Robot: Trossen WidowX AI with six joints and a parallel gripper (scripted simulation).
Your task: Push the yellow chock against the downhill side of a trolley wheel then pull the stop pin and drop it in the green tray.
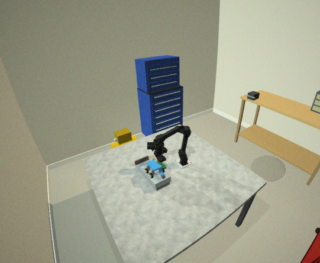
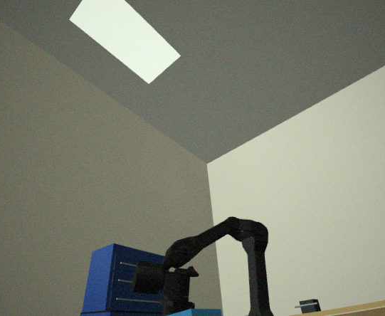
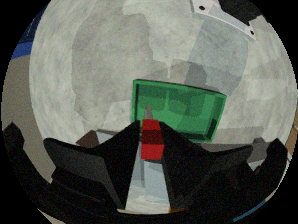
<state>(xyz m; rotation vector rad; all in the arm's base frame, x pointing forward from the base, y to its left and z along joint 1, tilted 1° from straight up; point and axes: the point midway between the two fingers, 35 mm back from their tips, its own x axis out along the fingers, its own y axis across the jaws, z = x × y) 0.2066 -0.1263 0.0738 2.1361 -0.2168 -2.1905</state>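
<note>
The red-headed stop pin is right at my gripper tip. Also, from my gripper tip: yellow chock (70 mm ahead, 60 mm to the left, 30 mm above); then green tray (60 mm below, 30 mm to the left); then brown end stop (130 mm ahead, 110 mm to the right, 20 mm below).
</note>
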